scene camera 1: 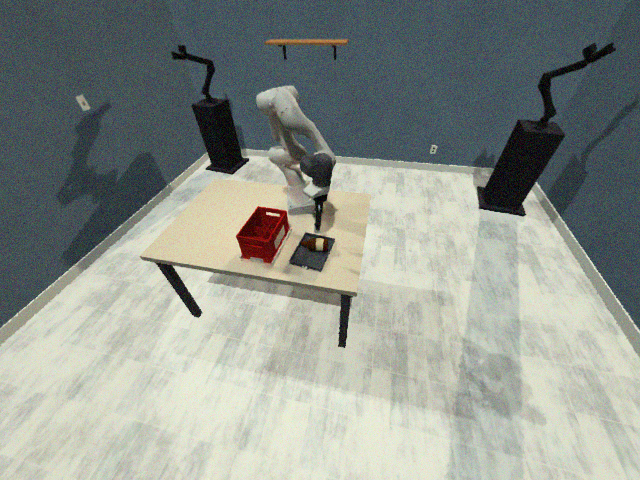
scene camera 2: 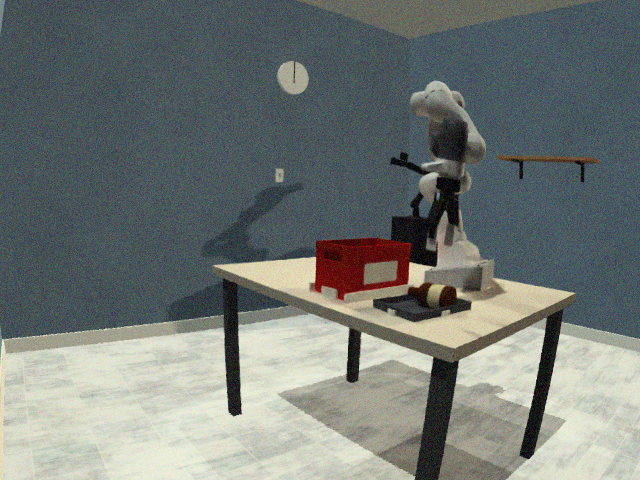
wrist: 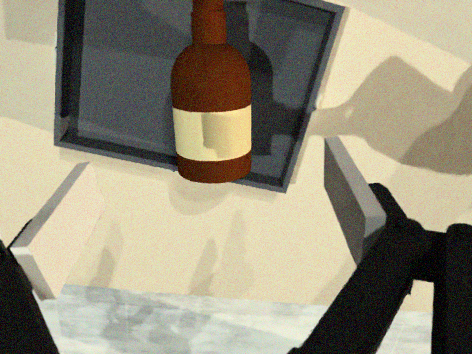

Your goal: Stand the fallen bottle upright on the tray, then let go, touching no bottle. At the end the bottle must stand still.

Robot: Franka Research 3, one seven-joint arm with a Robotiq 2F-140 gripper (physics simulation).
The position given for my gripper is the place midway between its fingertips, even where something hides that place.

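A brown bottle (scene camera 2: 433,295) is visible; the brown bottle is visible in the wrist view (wrist: 210,80) too. My gripper (scene camera 2: 439,247) is visible, also in the wrist view (wrist: 208,173).
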